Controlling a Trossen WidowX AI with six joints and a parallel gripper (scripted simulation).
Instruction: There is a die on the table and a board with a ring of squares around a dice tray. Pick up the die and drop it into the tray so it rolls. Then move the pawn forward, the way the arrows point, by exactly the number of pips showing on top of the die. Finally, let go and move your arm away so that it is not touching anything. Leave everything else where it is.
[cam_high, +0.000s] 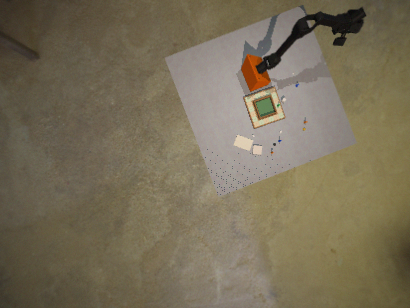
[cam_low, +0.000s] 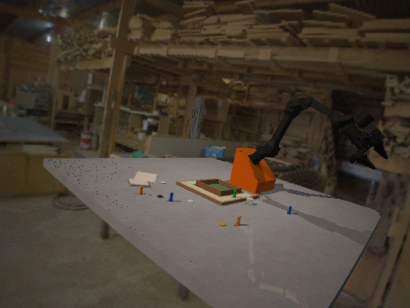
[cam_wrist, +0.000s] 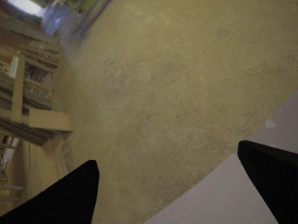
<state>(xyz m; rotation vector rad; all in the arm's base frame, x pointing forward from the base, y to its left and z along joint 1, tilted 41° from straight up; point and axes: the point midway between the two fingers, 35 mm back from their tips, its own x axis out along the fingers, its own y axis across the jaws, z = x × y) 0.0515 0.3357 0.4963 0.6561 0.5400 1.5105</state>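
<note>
Right now my gripper tip is 22 cm short of the white die, 45 cm to the left of it and 27 cm above it. Also, from my gripper tip: green pawn: 25 cm ahead, 52 cm to the right, 26 cm below.
</note>
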